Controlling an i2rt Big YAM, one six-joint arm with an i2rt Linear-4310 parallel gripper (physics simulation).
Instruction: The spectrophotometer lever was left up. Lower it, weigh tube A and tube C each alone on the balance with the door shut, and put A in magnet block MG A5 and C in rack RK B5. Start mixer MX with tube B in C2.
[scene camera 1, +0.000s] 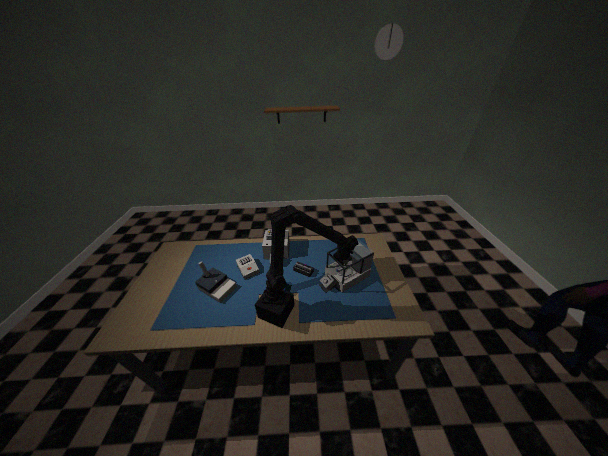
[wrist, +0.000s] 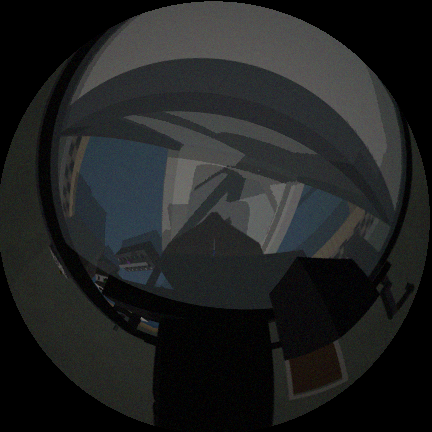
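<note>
The balance, a pale base under a dark-framed glass draft shield, stands at the right of the mat. My gripper is shut and empty, pointing down into the shield above the weighing area. A thin bluish sliver shows in the gap between the fingers; most of what lies behind them is hidden. The door's position cannot be told. A dark rack-like block lies left of the balance. A dark device with a raised handle stands at the left. Tube letters are not readable.
A white box device stands behind the arm. A white slotted unit with a red mark stands left of the arm. A small pale box sits at the balance's front left. The shield's frame bars surround the gripper closely.
</note>
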